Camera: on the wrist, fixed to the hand. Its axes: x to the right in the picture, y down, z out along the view.
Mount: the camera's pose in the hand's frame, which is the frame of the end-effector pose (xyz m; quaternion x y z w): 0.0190 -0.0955 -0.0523 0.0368 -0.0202 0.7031 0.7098
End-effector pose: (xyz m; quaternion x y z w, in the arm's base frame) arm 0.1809 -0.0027 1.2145 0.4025 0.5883 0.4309 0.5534
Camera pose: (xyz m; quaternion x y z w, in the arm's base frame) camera 0.1278 -0.0170 1.1186 0.7284 0.1393 0.6652 0.0869
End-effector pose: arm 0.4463 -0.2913 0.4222 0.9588 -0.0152 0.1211 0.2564
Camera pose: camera 0.4617 -0.1819 0.4240 0.6818 -0.6857 0.2474 0.0613
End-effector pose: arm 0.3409 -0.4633 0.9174 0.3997 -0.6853 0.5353 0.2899
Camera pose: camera 0.4115 -0.4276 0.9946 0.1767 0.7536 -0.6010 0.1992
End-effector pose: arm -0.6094 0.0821 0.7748 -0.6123 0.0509 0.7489 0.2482
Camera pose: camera -0.5237 0.1513 0.7658 0.3746 -0.4892 -0.7166 0.3268
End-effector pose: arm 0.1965 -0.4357 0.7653 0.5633 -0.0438 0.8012 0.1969
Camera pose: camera 0.1796 -0.3276 0.7494 -0.3925 0.4017 -0.6974 0.4452
